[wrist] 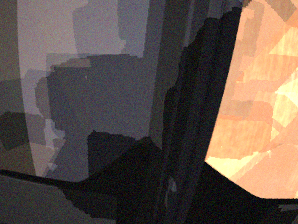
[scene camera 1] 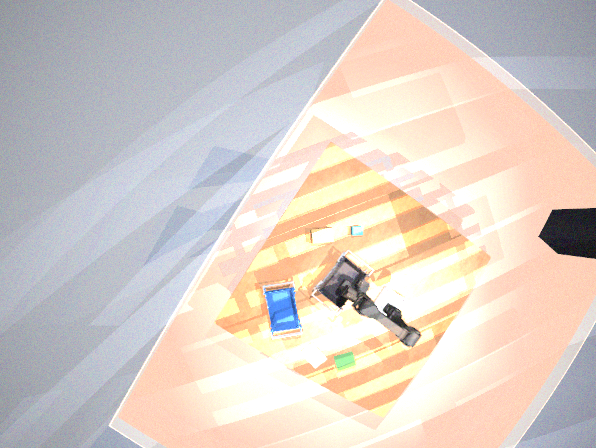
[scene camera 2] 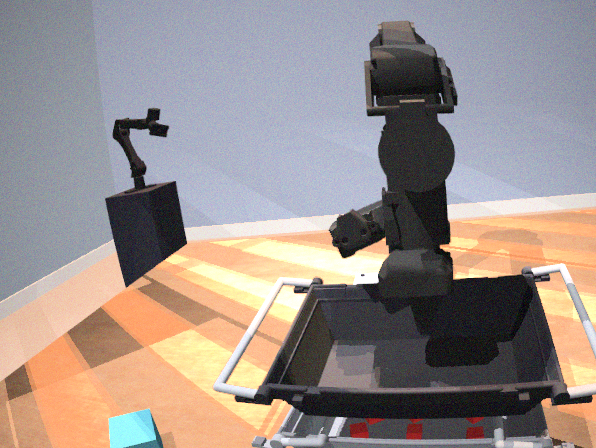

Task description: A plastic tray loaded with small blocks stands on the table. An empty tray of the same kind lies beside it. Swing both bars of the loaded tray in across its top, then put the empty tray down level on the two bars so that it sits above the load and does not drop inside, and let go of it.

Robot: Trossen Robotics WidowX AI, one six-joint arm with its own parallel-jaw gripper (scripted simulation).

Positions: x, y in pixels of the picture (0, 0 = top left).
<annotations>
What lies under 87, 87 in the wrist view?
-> A dark tray.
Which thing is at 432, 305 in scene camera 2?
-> My gripper.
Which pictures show the dark tray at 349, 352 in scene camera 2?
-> The wrist view, scene camera 1 and scene camera 2: all of them.
</annotations>
